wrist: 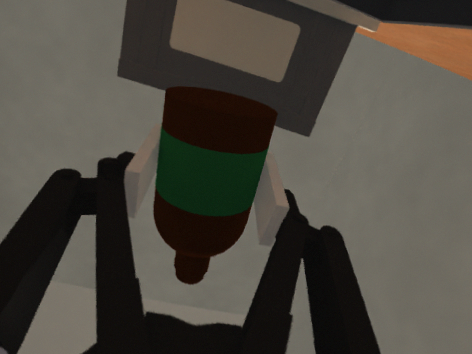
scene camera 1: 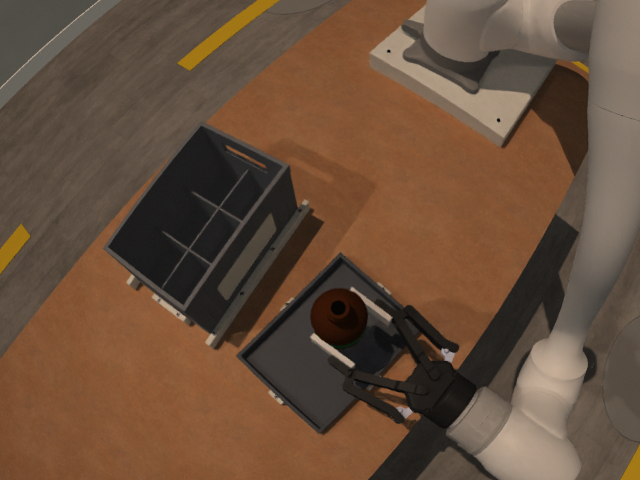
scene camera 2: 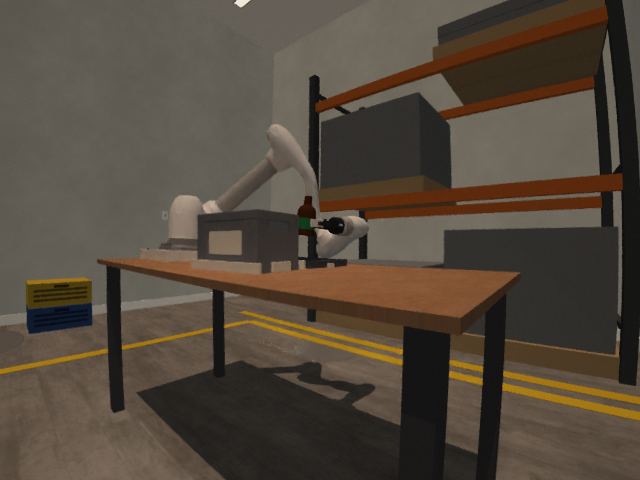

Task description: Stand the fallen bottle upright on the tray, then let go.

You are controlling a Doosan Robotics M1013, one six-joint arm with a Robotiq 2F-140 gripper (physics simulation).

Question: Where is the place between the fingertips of my gripper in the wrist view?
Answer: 211, 156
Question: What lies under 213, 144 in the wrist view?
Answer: A brown bottle.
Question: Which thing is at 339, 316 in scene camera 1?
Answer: A brown bottle.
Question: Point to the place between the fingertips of my gripper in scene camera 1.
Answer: At 331, 314
